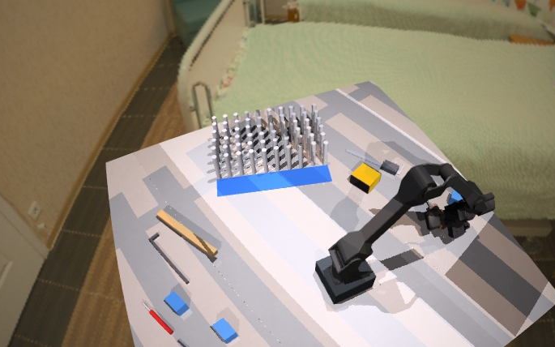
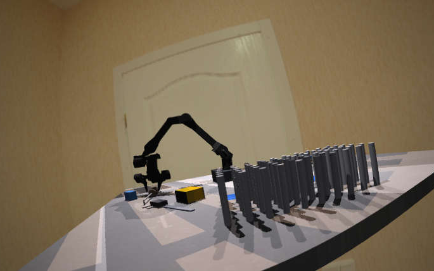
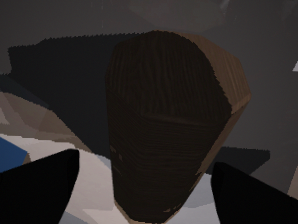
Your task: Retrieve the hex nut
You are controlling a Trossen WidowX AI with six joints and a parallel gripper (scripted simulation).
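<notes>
The brown-handled tool lies 10 cm ahead of my gripper tip and 1 cm below it. From my gripper tip the other things lie so: blue taped strip 48 cm to the left, 36 cm ahead, 2 cm below; then hex nut 55 cm to the left, 53 cm ahead, 2 cm below; then red-handled tool 99 cm to the left, 3 cm behind, 1 cm below.
</notes>
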